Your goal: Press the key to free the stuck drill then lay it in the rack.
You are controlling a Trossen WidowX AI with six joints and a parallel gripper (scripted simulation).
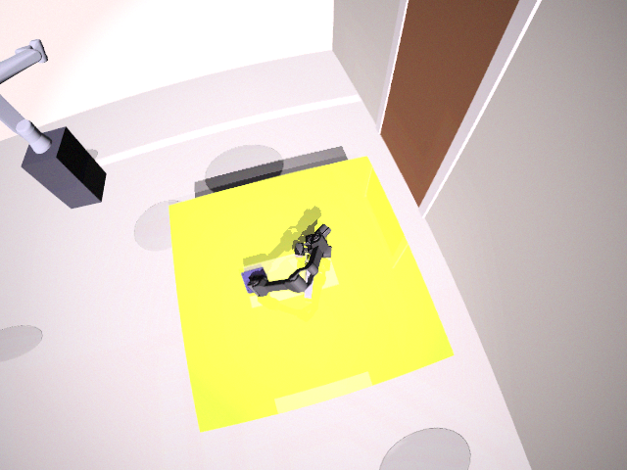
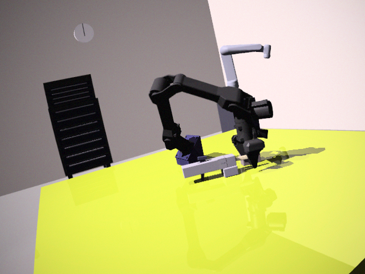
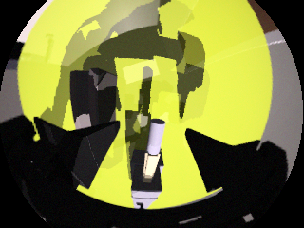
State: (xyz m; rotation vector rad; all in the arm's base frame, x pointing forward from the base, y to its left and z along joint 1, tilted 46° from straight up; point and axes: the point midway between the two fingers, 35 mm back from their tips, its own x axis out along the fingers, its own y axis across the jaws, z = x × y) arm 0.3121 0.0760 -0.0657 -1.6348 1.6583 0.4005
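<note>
Right now my gripper tip is 70 mm past the dark rack and 50 mm to the right of it. From my gripper tip the other things lie so: pale grey block: 130 mm to the right, 40 mm behind, 20 mm above; dark key: 160 mm to the right, 50 mm behind, 40 mm above.
</note>
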